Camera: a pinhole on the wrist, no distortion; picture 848 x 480 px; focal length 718.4 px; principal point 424.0 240.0 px. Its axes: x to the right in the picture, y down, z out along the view. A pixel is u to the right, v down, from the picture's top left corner.
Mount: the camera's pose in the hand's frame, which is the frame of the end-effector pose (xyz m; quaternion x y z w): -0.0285 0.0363 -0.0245 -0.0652 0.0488 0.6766 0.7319
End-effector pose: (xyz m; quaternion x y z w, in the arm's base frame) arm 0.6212 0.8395 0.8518 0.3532 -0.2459 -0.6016 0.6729
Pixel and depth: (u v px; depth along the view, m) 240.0 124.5 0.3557
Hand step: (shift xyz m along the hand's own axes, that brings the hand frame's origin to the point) 0.0153 -0.0003 0.3427
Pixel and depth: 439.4 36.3 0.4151
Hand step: 0.0825 0.1031 0.3871
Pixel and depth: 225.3 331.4 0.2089
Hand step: -0.0631 0.0152 0.1901
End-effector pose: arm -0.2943 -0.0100 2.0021 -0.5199 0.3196 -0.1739 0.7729
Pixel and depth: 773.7 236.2 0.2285
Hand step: -0.0223 0.1825 0.1832
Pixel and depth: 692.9 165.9 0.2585
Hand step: 0.0014 0.1712 0.2159
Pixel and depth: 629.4 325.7 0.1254
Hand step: -0.0427 0.0930 0.0931
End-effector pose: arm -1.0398 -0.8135 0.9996 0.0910 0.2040 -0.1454 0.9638
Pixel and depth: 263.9 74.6 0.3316
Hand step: 0.0361 0.0113 0.3167
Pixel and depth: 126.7 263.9 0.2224
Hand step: -0.0469 -0.0178 0.2094
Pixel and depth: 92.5 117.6 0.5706
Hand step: 0.0378 -0.1380 0.5834
